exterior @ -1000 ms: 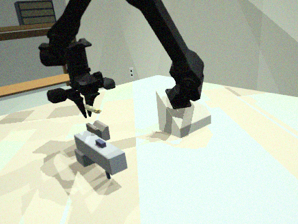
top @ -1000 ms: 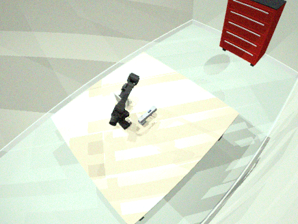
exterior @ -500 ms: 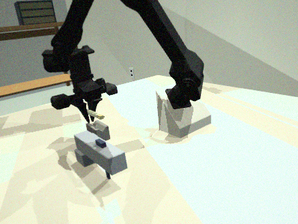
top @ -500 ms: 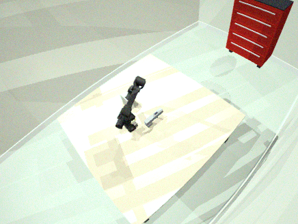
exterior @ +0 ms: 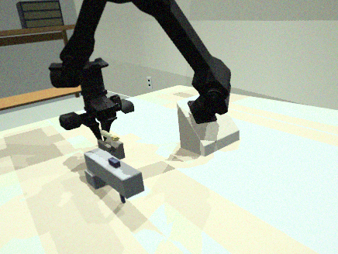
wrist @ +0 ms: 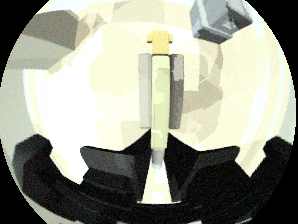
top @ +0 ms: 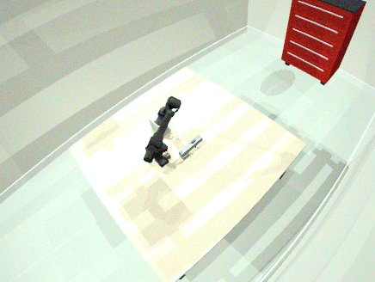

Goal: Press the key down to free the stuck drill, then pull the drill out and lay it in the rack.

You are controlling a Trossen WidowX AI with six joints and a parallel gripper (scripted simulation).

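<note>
Right now the drill is 40 mm to the left of my gripper tip and 40 mm above it. The rest, counted from my gripper tip: blue key 250 mm to the left, 60 mm ahead, 30 mm above; grey block 220 mm to the left, 60 mm ahead, 30 mm above; grey rack 50 mm to the left.
</note>
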